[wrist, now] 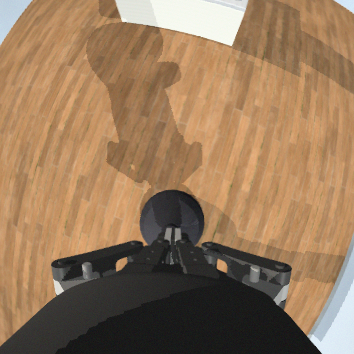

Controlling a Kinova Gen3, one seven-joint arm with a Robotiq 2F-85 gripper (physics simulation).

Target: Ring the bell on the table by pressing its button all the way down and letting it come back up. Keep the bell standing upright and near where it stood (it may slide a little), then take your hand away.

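Places are measured from the arm's base along level axes (x ahead, y left, z up), in millimetres.
Pixels of known places: gripper, fingertip midpoint: [172, 237].
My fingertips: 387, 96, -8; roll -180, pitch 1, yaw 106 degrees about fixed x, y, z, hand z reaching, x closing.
Note:
Behind a point stands the place of what it marks, as x, y, z.
The bell [171, 206] {362, 86, -31} is a dark round dome that stands upright on the wooden table, at the lower middle of the wrist view. My gripper [172, 237] {387, 96, -8} is shut with nothing between its fingers. Its fingertips are over the near half of the bell and hide its centre, where a button would be. I cannot tell whether the tips touch the button or hang a little above it.
A white box-like object [190, 22] {89, 31, -47} stands at the top edge of the view, partly cut off. The wooden table [260, 150] {256, 185, -70} carries the arm's shadow. The table's edge curves past at the lower right.

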